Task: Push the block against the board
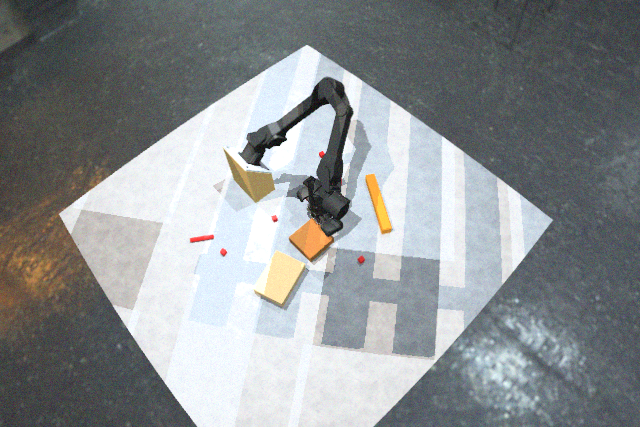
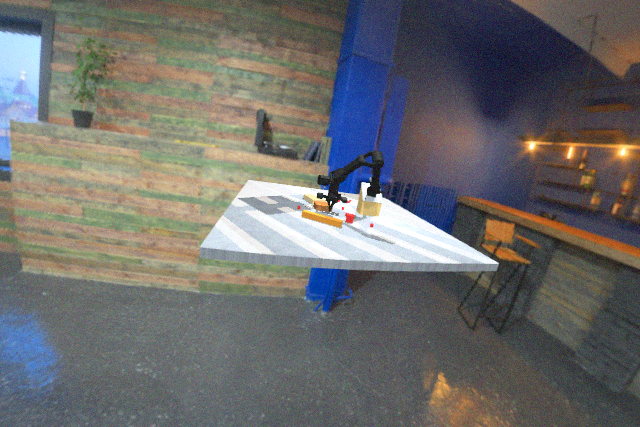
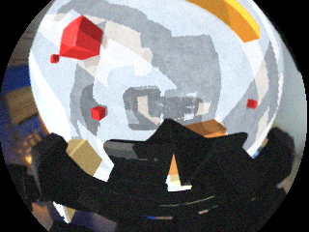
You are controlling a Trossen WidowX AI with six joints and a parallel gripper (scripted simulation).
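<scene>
My gripper tip is now 4 cm short of the square block, 6 cm to the left of it and 1 cm below it. Round my gripper tip: tan flat block (8 cm ahead, 22 cm to the right, 1 cm above); then board (7 cm ahead, 19 cm to the left, 1 cm above); then red cube (10 cm behind, 14 cm to the left, 1 cm above).
</scene>
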